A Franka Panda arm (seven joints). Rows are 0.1 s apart.
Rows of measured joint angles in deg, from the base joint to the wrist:
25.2 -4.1 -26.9 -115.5 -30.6 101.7 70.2
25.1 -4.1 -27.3 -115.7 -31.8 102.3 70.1
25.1 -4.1 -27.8 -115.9 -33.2 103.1 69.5
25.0 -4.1 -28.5 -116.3 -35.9 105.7 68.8
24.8 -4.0 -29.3 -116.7 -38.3 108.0 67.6
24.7 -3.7 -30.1 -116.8 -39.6 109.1 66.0
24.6 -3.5 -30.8 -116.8 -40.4 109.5 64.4
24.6 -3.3 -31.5 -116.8 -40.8 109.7 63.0
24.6 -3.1 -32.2 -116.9 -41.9 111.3 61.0
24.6 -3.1 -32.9 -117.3 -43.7 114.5 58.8
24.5 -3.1 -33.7 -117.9 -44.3 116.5 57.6
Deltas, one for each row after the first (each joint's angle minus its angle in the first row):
-0.1 0.0 -0.4 -0.2 -1.2 0.6 -0.1
-0.1 0.0 -0.9 -0.4 -2.6 1.4 -0.7
-0.2 0.0 -1.6 -0.8 -5.3 4.0 -1.4
-0.4 0.1 -2.4 -1.2 -7.7 6.3 -2.6
-0.5 0.4 -3.2 -1.3 -9.0 7.4 -4.2
-0.6 0.6 -3.9 -1.3 -9.8 7.8 -5.8
-0.6 0.8 -4.6 -1.3 -10.2 8.0 -7.2
-0.6 1.0 -5.3 -1.4 -11.3 9.6 -9.2
-0.6 1.0 -6.0 -1.8 -13.1 12.8 -11.4
-0.7 1.0 -6.8 -2.4 -13.7 14.8 -12.6

